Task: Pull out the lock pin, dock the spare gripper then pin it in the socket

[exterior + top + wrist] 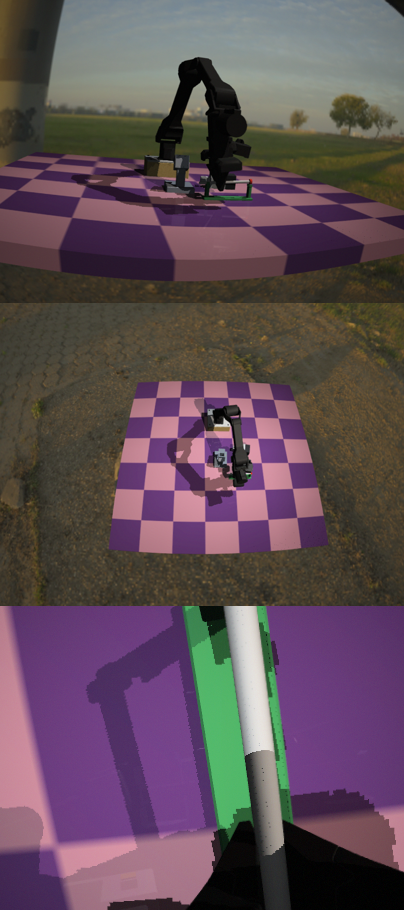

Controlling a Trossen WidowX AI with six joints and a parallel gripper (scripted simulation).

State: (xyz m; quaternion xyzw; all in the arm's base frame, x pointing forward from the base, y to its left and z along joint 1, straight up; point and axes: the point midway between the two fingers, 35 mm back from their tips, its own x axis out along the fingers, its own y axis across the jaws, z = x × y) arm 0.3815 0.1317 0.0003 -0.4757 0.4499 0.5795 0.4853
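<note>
The green rack is 2 cm to the left of my gripper tip. The rest, counted from my gripper tip: spare gripper 19 cm behind, 2 cm to the left; then grey mount 10 cm to the right, 10 cm behind, 3 cm above.
</note>
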